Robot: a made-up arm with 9 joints. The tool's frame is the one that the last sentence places. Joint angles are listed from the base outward.
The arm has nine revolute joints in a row. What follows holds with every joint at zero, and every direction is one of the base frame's. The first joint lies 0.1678 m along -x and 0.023 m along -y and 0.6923 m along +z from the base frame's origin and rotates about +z. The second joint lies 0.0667 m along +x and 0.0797 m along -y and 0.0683 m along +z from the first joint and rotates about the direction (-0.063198, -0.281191, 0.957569). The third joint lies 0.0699 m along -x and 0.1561 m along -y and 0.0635 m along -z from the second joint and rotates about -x. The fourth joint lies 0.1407 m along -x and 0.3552 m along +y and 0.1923 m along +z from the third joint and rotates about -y. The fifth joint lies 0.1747 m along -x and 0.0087 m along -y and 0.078 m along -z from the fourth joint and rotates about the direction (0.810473, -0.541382, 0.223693). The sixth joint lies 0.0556 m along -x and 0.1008 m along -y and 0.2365 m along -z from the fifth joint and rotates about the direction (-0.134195, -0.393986, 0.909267). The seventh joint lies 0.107 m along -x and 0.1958 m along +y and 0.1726 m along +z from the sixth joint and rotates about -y. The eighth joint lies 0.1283 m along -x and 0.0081 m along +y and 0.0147 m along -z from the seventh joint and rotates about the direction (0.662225, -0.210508, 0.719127). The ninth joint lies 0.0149 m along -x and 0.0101 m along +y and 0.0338 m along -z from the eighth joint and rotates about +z. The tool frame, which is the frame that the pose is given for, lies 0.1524 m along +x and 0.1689 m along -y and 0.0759 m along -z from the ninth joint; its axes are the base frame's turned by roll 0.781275, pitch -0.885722 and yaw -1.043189 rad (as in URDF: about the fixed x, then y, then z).
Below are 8 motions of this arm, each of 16 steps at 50 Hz.
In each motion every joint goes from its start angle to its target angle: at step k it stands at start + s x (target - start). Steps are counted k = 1, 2, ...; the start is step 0. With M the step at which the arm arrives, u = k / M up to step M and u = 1 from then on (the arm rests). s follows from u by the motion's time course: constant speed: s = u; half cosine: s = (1 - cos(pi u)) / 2; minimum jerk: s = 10 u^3 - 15 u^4 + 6 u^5.
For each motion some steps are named. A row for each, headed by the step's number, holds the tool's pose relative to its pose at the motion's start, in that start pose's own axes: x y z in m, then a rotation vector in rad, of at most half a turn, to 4 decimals.
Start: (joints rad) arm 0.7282 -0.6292 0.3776 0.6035 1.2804 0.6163 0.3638 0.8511 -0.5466
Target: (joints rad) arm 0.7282 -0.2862 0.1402 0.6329 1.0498 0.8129 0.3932 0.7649 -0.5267
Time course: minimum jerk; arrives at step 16
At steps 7, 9, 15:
7: 0.0279 0.0190 -0.0073 0.1120 -0.0090 0.0152
9: 0.0458 0.0314 -0.0113 0.1769 -0.0193 0.0217
15: 0.0769 0.0533 -0.0166 0.2786 -0.0433 0.0274

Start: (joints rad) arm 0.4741 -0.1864 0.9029 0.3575 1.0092 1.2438 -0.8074 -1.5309 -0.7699
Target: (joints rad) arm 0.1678 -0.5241 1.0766 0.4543 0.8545 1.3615 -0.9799 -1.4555 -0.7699
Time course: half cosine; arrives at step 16
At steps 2, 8, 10, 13, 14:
2: 0.0149 0.0061 -0.0047 0.0145 -0.0093 0.0250
8: 0.1848 0.1123 -0.0567 0.1984 -0.0940 0.3314
10: 0.2461 0.1727 -0.0757 0.2777 -0.1135 0.4585
13: 0.3081 0.2541 -0.0961 0.3722 -0.1245 0.6068
14: 0.3194 0.2721 -0.1000 0.3918 -0.1251 0.6372

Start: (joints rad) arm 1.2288 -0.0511 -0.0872 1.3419 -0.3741 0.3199 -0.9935 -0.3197 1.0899
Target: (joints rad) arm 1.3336 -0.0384 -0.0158 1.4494 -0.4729 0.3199 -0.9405 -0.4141 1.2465
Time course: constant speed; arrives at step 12
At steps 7, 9, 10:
7: -0.0037 -0.0168 -0.0216 0.0059 0.0040 0.0942
9: -0.0044 -0.0212 -0.0279 0.0076 0.0047 0.1202
10: -0.0046 -0.0233 -0.0311 0.0085 0.0049 0.1330

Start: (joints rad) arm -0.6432 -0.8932 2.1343 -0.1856 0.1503 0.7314 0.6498 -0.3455 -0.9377
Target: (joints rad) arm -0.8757 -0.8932 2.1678 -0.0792 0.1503 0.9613 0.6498 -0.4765 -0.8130
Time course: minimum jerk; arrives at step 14
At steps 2, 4, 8, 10, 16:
2: 0.0027 0.0005 -0.0012 0.0038 0.0057 0.0010
4: 0.0166 0.0034 -0.0078 0.0239 0.0354 0.0056
8: 0.0674 0.0160 -0.0379 0.1042 0.1548 0.0164
10: 0.0880 0.0224 -0.0533 0.1407 0.2091 0.0171
16: 0.1004 0.0266 -0.0638 0.1643 0.2442 0.0161

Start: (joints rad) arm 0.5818 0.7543 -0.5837 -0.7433 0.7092 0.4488 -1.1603 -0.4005 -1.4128
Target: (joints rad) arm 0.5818 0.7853 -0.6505 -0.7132 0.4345 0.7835 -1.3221 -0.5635 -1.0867
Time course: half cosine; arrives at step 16
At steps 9, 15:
9: 0.0696 0.0125 -0.0563 0.2096 -0.2299 0.1744
15: 0.1173 0.0269 -0.0809 0.3324 -0.3806 0.3098

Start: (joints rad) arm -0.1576 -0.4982 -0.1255 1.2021 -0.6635 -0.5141 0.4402 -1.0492 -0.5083
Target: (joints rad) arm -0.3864 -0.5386 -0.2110 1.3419 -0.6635 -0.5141 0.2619 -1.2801 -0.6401
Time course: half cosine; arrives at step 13
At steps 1, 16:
1: 0.0010 -0.0007 0.0033 -0.0080 -0.0050 0.0017
16: 0.0389 0.0114 0.2471 -0.5416 -0.3457 0.1099

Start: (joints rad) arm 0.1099 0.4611 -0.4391 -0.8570 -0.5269 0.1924 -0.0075 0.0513 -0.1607
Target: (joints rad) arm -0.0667 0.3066 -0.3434 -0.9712 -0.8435 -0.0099 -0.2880 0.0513 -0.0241
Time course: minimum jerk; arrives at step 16
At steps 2, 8, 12, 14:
2: -0.0005 0.0037 0.0022 -0.0102 0.0065 -0.0003
8: -0.0040 0.1217 0.0600 -0.3027 0.2242 -0.0273
12: 0.0116 0.2230 0.0959 -0.5193 0.4306 -0.0705
14: 0.0172 0.2453 0.1022 -0.5642 0.4789 -0.0821

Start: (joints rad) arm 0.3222 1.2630 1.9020 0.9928 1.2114 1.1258 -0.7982 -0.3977 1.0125
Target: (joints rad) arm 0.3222 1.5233 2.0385 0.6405 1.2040 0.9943 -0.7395 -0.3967 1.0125
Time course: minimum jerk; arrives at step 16
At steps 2, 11, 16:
2: -0.0011 0.0025 0.0012 0.0020 0.0029 -0.0027
11: -0.0585 0.1078 0.0606 0.0624 0.1708 -0.1471
16: -0.0713 0.1267 0.0721 0.0642 0.2126 -0.1814

